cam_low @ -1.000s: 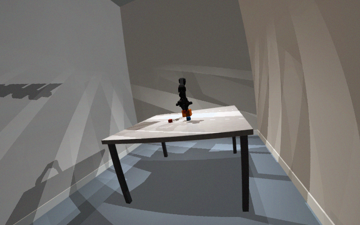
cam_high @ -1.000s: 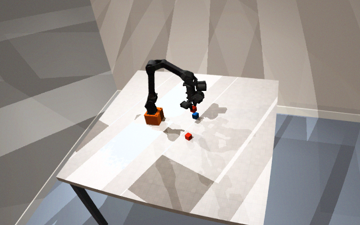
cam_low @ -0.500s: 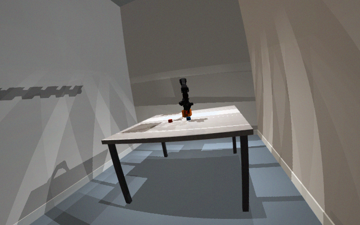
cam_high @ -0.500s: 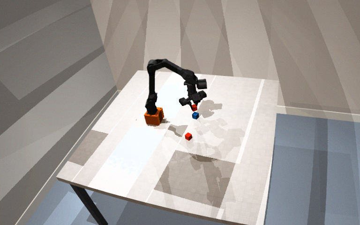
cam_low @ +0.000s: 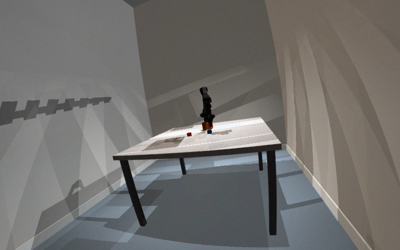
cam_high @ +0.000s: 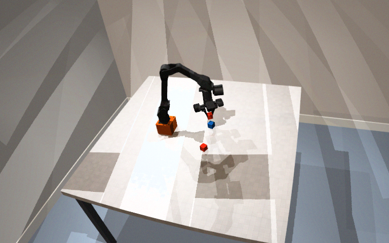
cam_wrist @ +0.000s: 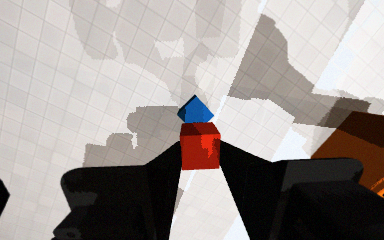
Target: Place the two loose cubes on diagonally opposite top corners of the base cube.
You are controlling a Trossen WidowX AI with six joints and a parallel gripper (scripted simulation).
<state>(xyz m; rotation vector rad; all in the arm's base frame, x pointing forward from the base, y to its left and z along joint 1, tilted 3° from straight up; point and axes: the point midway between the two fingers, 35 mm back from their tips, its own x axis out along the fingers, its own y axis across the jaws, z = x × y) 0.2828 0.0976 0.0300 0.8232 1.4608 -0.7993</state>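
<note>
Right now the blue cube is 1 cm ahead of my gripper tip, 1 cm to the right of it and 7 cm below it. From my gripper tip the other things lie so: red cube 2 cm ahead, 23 cm to the right, 7 cm below.
</note>
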